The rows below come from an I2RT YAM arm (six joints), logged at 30 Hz.
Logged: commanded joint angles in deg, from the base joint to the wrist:
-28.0 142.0 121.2 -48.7 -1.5 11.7
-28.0 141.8 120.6 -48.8 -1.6 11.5
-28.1 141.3 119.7 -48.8 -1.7 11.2
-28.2 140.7 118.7 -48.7 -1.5 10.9
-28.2 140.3 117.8 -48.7 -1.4 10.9
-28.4 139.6 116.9 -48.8 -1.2 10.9
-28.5 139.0 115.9 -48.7 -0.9 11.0
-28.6 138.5 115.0 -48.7 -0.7 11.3
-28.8 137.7 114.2 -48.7 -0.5 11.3
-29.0 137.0 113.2 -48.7 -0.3 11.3
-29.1 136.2 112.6 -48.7 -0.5 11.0
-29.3 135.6 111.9 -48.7 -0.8 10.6
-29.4 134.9 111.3 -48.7 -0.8 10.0
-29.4 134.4 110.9 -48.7 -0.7 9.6
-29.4 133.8 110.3 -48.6 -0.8 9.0
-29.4 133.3 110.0 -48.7 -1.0 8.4
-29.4 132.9 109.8 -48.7 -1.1 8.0
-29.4 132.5 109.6 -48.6 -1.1 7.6
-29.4 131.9 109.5 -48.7 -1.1 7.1
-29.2 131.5 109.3 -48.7 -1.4 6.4
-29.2 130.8 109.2 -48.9 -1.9 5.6
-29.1 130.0 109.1 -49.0 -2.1 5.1
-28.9 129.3 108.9 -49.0 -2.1 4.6
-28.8 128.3 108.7 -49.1 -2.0 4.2
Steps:
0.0 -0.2 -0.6 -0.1 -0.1 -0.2
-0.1 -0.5 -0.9 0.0 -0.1 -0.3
-0.1 -0.6 -1.0 0.1 0.2 -0.3
0.0 -0.4 -0.9 0.0 0.1 0.0
-0.2 -0.7 -0.9 -0.1 0.2 0.0
-0.1 -0.6 -1.0 0.1 0.3 0.1
-0.1 -0.5 -0.9 0.0 0.2 0.3
-0.2 -0.8 -0.8 0.0 0.2 0.0
-0.2 -0.7 -1.0 0.0 0.2 0.0
-0.1 -0.8 -0.6 0.0 -0.2 -0.3
-0.2 -0.6 -0.7 0.0 -0.3 -0.4
-0.1 -0.7 -0.6 0.0 0.0 -0.6
0.0 -0.5 -0.4 0.0 0.1 -0.4
0.0 -0.6 -0.6 0.1 -0.1 -0.6
0.0 -0.5 -0.3 -0.1 -0.2 -0.6
0.0 -0.4 -0.2 0.0 -0.1 -0.4
0.0 -0.4 -0.2 0.1 0.0 -0.4
0.0 -0.6 -0.1 -0.1 0.0 -0.5
0.2 -0.4 -0.2 0.0 -0.3 -0.7
0.0 -0.7 -0.1 -0.2 -0.5 -0.8
0.1 -0.8 -0.1 -0.1 -0.2 -0.5
0.2 -0.7 -0.2 0.0 0.0 -0.5
0.1 -1.0 -0.2 -0.1 0.1 -0.4

